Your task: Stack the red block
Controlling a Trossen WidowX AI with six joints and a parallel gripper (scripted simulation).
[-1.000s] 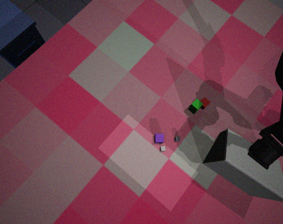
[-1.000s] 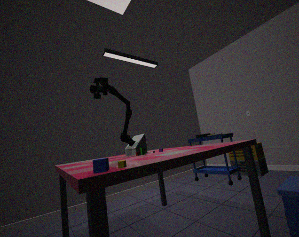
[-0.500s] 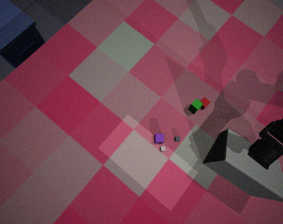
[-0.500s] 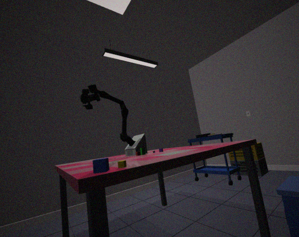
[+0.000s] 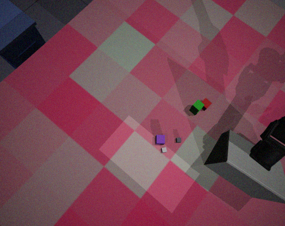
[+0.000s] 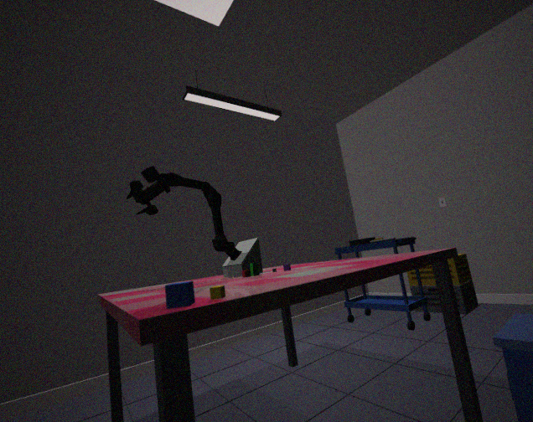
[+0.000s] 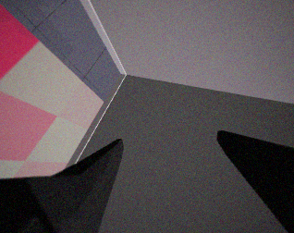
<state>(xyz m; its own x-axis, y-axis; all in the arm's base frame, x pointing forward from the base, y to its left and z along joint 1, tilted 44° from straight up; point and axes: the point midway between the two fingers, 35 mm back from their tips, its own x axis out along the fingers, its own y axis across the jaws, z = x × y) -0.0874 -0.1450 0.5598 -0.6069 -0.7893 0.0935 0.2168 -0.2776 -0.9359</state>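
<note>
My gripper tip is now 450 mm to the right of the red block, 400 mm above it and 290 mm short of it. The rest, counted from my gripper tip: purple block 670 mm to the left, 400 mm below, 320 mm ahead; small white block 680 mm to the left, 410 mm below, 280 mm ahead; small grey block 620 mm to the left, 410 mm below, 270 mm ahead.
</note>
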